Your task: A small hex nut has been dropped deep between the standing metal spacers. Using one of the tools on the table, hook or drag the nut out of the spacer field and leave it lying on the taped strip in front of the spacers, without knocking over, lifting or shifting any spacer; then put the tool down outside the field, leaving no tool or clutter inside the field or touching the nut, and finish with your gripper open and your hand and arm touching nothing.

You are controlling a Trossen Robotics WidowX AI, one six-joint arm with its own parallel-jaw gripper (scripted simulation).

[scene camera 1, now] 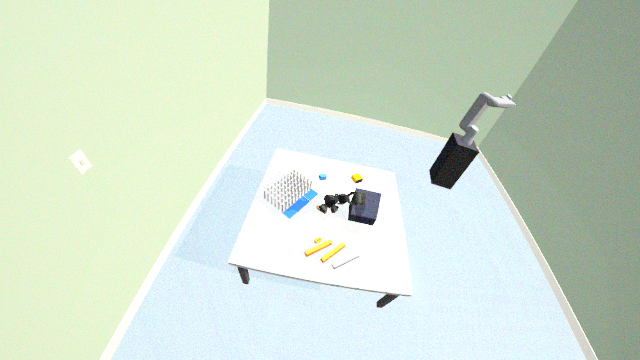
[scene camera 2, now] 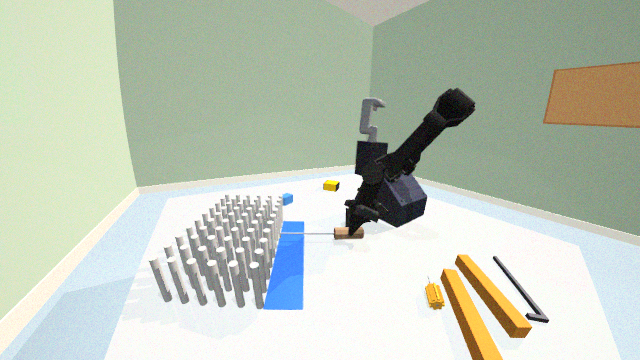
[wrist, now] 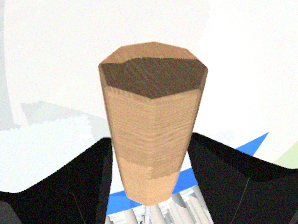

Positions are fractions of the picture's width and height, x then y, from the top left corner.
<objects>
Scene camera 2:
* gripper: 0.54, 0.65
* blue taped strip: 0.45, 0.81
</objects>
